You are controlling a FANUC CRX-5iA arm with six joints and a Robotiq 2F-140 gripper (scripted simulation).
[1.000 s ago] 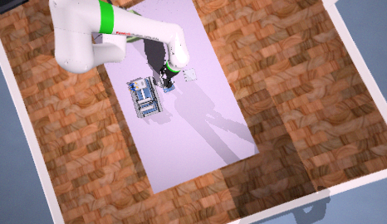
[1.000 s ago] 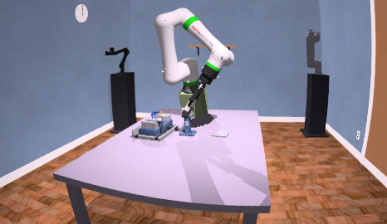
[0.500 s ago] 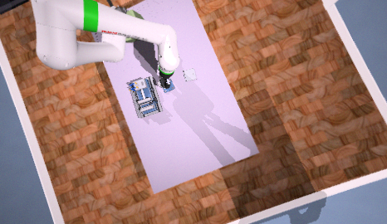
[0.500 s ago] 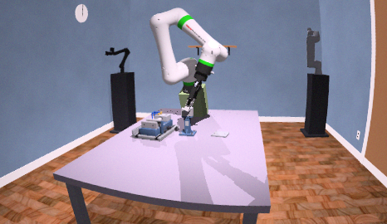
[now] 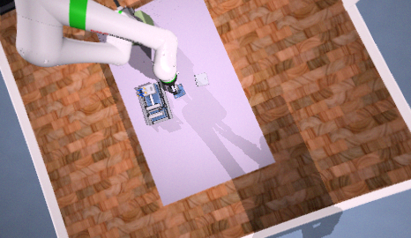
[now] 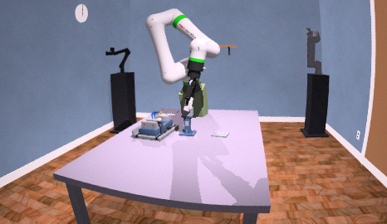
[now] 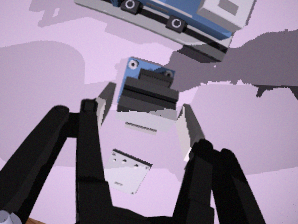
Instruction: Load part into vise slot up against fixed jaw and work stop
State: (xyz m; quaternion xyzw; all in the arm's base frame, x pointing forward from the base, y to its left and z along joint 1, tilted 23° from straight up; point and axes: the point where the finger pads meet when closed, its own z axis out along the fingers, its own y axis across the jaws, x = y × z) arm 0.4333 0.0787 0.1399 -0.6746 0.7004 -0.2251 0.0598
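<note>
The part is 2 cm below my hand and 1 cm to the right of it. Round my hand: air cylinder rod 20 cm to the right, 10 cm below.
</note>
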